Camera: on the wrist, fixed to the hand. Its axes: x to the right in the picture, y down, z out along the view.
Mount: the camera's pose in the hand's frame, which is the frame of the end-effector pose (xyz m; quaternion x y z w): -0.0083 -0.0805 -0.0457 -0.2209 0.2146 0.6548 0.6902
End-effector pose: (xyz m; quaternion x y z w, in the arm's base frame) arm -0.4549 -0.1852 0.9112 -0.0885 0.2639 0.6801 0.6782
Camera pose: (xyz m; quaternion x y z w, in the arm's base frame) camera -0.3872 -0.2191 0.8573 0.1840 -0.2354 -0.9528 0.0534
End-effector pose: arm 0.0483 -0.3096 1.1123 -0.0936 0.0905 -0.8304 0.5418
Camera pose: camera -0.0311 -0.2678 1.0879 0.0532 0.4234 -0.2185 0.8776
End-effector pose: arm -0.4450 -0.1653 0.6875 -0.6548 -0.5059 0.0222 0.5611
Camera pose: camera -0.4731 -0.2150 0.7609 -0.9119 0.1951 0.1305 0.3367
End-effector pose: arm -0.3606 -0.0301 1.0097 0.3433 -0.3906 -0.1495 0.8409
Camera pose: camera -0.3299 -0.0627 0.9282 -0.1725 -0.2809 0.4349 0.8380
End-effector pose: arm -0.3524 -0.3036 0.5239 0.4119 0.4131 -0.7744 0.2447
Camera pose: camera -0.3859 -0.2214 0.5516 0.6670 0.2390 -0.1946 0.6783
